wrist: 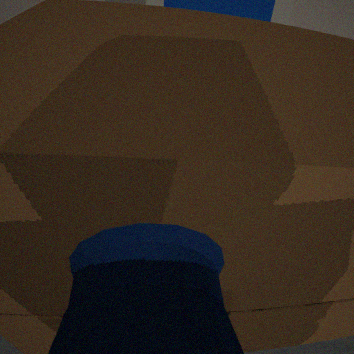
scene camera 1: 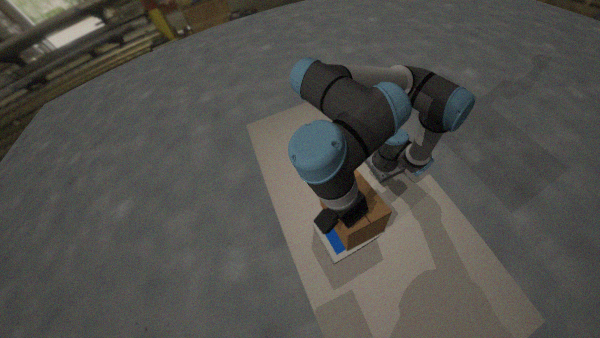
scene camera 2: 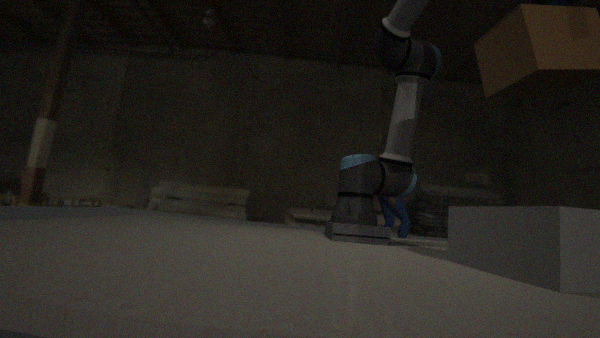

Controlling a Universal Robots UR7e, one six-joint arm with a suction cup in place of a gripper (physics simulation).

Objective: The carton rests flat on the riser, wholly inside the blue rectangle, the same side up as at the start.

The suction cup (wrist: 144, 280) carries a brown carton (scene camera 2: 523, 55), clear of everything else. On the table rests a riser (scene camera 2: 544, 246).
The brown carton also shows in the wrist view (wrist: 227, 125) and in scene camera 1 (scene camera 1: 374, 222). The riser is seen too in scene camera 1 (scene camera 1: 335, 249).
